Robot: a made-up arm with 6 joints.
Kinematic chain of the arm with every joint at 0, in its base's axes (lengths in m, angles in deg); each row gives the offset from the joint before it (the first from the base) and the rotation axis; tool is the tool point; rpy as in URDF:
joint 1: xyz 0 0 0.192 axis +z
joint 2: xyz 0 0 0 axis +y
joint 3: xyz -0.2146 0 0.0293 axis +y
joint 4: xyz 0.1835 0 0.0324 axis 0.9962 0 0.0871
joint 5: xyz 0 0 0 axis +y
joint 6: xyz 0.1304 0 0.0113 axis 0.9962 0 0.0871
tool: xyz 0 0 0 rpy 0 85 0
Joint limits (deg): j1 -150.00..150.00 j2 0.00..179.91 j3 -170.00..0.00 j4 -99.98..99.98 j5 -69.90..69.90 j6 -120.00..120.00
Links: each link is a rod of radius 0.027 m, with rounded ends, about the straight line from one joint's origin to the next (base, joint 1, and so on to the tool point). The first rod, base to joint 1, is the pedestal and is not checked.
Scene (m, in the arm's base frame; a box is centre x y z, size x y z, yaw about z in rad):
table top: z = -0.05
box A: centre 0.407 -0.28 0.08 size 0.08 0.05 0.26 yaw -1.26
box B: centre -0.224 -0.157 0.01 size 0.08 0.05 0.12 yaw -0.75
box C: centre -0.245 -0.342 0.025 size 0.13 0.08 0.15 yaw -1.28
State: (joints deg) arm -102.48 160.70 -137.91 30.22 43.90 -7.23
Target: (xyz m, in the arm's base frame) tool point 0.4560 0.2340 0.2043
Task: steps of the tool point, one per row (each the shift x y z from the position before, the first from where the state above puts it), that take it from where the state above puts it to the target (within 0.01 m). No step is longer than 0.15 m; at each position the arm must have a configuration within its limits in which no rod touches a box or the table.
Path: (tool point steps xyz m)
1: 0.1011 -0.0146 0.0365
2: 0.1039 0.0115 0.0379
3: 0.0994 0.0376 0.0393
4: 0.0877 0.0619 0.0400
5: 0.0696 0.0823 0.0405
6: 0.0550 0.0917 -0.0156
7: 0.0338 0.1025 -0.0159
8: 0.0106 0.1081 -0.0161
9: -0.0134 0.1084 -0.0163
10: -0.0370 0.1033 -0.0165

